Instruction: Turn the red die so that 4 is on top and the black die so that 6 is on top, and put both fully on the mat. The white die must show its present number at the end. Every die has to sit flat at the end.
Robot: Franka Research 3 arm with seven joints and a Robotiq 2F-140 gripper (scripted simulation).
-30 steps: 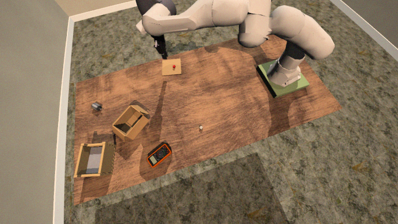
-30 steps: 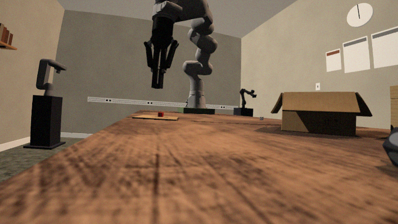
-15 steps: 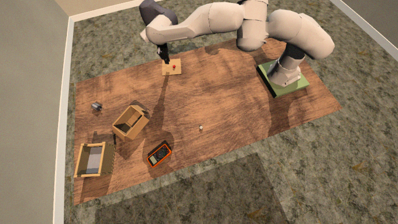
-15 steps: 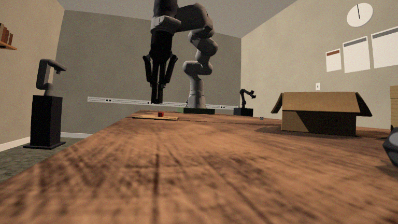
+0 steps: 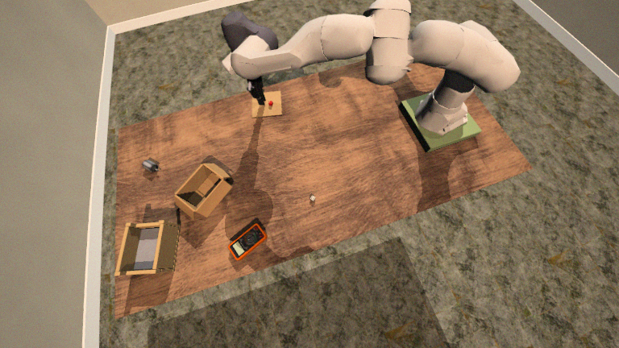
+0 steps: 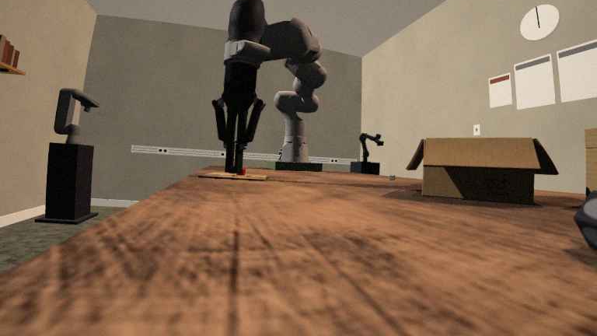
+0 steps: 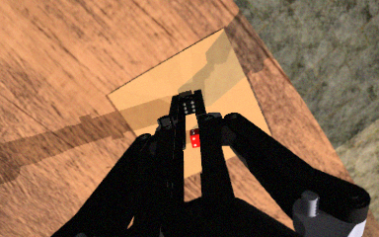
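My hand is 3 cm above the black die. From my hand the other things lie so: cardboard box: 30 cm ahead, 36 cm to the left; tan mat: 2 cm behind, 1 cm to the left, 4 cm below; red die: 4 cm behind, 2 cm to the left, 3 cm below.
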